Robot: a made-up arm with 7 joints.
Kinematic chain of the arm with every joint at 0, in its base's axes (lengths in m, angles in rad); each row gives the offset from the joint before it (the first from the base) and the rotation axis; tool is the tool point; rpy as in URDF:
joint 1: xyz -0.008 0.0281 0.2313 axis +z
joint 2: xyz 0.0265 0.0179 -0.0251 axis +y
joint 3: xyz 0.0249 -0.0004 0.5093 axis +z
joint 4: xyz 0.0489 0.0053 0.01 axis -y
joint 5: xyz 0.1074 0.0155 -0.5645 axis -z
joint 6: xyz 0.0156 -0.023 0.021 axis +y
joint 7: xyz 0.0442 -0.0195 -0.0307 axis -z
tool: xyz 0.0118 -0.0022 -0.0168 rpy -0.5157 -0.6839 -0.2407
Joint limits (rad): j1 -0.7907..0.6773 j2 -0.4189..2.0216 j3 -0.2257..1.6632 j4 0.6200..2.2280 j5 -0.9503..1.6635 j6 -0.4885..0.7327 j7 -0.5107..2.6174
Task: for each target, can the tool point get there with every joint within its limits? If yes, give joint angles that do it. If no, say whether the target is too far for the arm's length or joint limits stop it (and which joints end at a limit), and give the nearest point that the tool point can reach.
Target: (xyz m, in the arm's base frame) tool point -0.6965 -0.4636 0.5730
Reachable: no: joint limits stop it (at a limit: joint 1, joint 2, joint 3, joint 4, joint 5, joint 6, joint 7) | nearest point -0.6054 0.0425 1.0978 | short by 0.735 m
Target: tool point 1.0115 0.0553 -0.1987
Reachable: yes | joints -0.0335 1.4542 0.1195 2.0054 -0.1595 -0.1857 0.3885
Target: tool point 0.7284 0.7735 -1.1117
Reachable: no: too far | nearest point 0.5272 0.5594 -0.6509 | short by 0.546 m
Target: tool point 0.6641 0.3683 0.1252
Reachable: yes | joints -0.4953 1.2283 1.3615 1.0639 0.5225 -0.1033 1.5103
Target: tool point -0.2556 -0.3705 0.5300
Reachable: no: joint limits stop it (at a limit: joint 1, joint 2, joint 3, joint 4, joint 6) | nearest point 0.1511 -0.3574 0.4952 | short by 0.408 m
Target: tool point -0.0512 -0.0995 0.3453
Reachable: no: joint limits stop it (at a limit: joint 1, joint 2, joint 3, joint 4, joint 5, joint 6) | nearest point 0.1589 -0.3265 0.4575 | short by 0.329 m
